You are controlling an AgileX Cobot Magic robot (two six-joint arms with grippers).
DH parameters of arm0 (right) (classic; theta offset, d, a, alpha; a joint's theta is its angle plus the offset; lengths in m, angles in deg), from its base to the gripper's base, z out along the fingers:
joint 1: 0 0.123 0 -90
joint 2: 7.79 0 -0.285 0
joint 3: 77.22 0 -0.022 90
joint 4: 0 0.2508 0 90
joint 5: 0 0 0.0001 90
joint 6: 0 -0.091 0 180
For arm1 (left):
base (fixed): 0 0 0 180
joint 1: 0 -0.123 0 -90
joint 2: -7.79 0 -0.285 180
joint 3: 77.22 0 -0.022 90
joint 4: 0 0.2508 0 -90
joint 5: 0 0 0.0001 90
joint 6: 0 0.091 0 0
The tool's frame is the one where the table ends.
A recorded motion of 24 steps. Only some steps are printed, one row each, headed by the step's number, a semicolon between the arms.
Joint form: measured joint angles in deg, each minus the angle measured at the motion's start. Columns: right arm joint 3, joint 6, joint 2, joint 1, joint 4, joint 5; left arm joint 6, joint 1, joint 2, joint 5, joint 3, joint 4.
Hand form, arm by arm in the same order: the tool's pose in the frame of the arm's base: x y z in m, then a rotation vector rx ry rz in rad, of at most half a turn. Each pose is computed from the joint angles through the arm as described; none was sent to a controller.
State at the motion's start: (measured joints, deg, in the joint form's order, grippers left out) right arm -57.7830 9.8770 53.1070 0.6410 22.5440 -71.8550; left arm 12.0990 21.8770 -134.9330 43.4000 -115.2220 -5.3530
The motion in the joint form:
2: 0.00 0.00 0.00 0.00 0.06 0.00; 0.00 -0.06 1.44 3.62 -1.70 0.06
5: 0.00 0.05 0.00 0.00 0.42 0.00; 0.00 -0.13 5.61 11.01 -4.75 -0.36
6: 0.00 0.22 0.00 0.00 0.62 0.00; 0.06 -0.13 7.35 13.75 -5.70 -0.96
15: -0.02 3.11 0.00 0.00 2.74 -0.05; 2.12 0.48 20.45 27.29 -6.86 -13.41
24: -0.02 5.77 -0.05 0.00 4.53 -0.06; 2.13 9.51 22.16 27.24 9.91 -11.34
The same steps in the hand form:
2: 0.1458 0.0349 0.3618 -0.1982 2.5835 0.4786; 0.4803 -0.1989 0.1950 0.7028 2.5008 -0.1723
5: 0.1458 0.0354 0.3620 -0.1985 2.5816 0.4866; 0.4688 -0.1950 0.2423 0.7129 2.5010 -0.1873
6: 0.1457 0.0357 0.3622 -0.2019 2.5800 0.4902; 0.4624 -0.1935 0.2604 0.7162 2.5009 -0.2024
15: 0.1454 0.0386 0.3635 -0.2617 2.5576 0.5205; 0.3956 -0.1926 0.3673 0.7822 2.4493 -0.4921
24: 0.1450 0.0410 0.3648 -0.3161 2.5341 0.5437; 0.3482 -0.2413 0.2961 1.0331 2.6637 -0.4745

